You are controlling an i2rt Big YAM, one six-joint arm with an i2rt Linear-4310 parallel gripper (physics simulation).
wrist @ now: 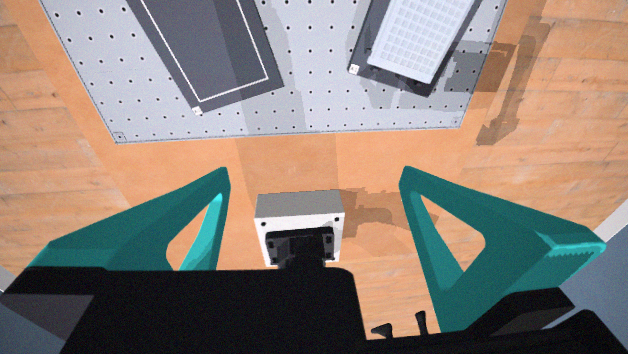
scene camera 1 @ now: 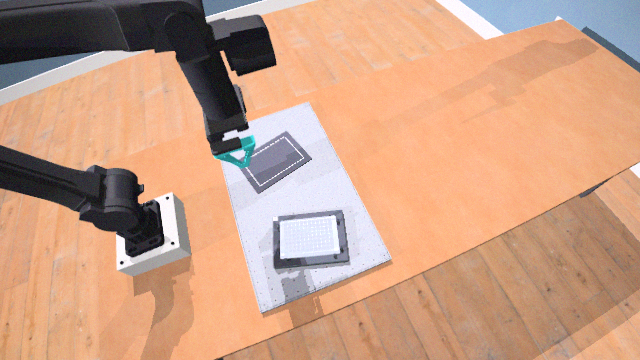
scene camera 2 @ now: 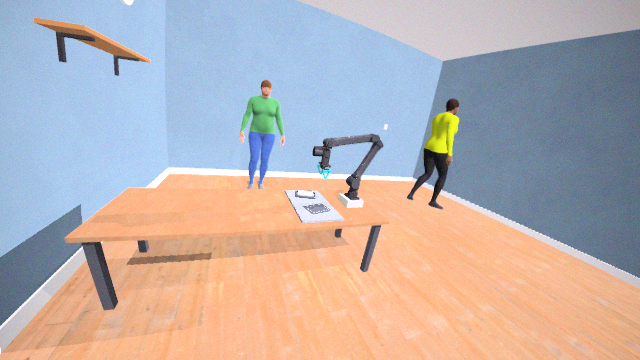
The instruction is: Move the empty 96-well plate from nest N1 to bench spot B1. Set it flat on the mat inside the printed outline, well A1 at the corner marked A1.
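Frame: origin at the arm's base, x back, y right, z up, level; millimetres.
Seen in the pictures: gripper, fingertip midpoint: [wrist: 317, 175] [scene camera 1: 240, 147] [scene camera 2: 322, 176]; arm's base at its link origin: [wrist: 300, 243] [scene camera 1: 145, 228] [scene camera 2: 351, 197].
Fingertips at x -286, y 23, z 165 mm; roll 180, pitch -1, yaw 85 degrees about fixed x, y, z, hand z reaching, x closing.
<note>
Pixels of each thing's top centre, then the offset from my fingertips to it. "spot": a spot on its surface instead. Level surfaces: height alone.
- white 96-well plate at its top centre: [wrist: 428, 17] [scene camera 1: 308, 235] [scene camera 2: 305, 192] dy +141, dx -59, dz -185 mm
- dark nest at its top centre: [wrist: 426, 17] [scene camera 1: 308, 236] [scene camera 2: 305, 192] dy +141, dx -59, dz -189 mm
- small corner label at a spot on its surface: [wrist: 354, 69] spot: dy +66, dx -4, dz -199 mm
- dark mat at its surface level: dz -209 mm
- small white label at a spot on its surface: [wrist: 197, 110] spot: dy -141, dx +37, dz -209 mm
- grey perforated board at its top centre: [wrist: 287, 15] [scene camera 1: 288, 186] [scene camera 2: 311, 203] dy -10, dx -64, dz -210 mm
- wooden table at its surface level: dz -224 mm
The white 96-well plate [scene camera 1: 308, 236] [scene camera 2: 305, 193] [wrist: 422, 37] sits in the dark nest [scene camera 1: 285, 264] [wrist: 369, 37]. A small corner label [wrist: 354, 69] shows on the nest in the wrist view. The dark mat [scene camera 1: 277, 162] [scene camera 2: 316, 208] [wrist: 220, 50] has a white printed outline and nothing on it; a small white label [wrist: 197, 110] marks one corner. My gripper [scene camera 1: 239, 161] [scene camera 2: 323, 175] [wrist: 317, 175] has teal fingers, wide open and empty. It hangs above the board, apart from plate and mat. In scene camera 1 its fingers overlap the mat's left side.
Nest and mat lie on a grey perforated board [scene camera 1: 320, 195] [scene camera 2: 295, 202] [wrist: 310, 100] on the wooden table [scene camera 1: 450, 150] [scene camera 2: 200, 210]. The arm's white base block [scene camera 1: 180, 225] [scene camera 2: 351, 201] [wrist: 300, 205] stands beside the board. Two people [scene camera 2: 263, 115] [scene camera 2: 442, 132] stand beyond the table.
</note>
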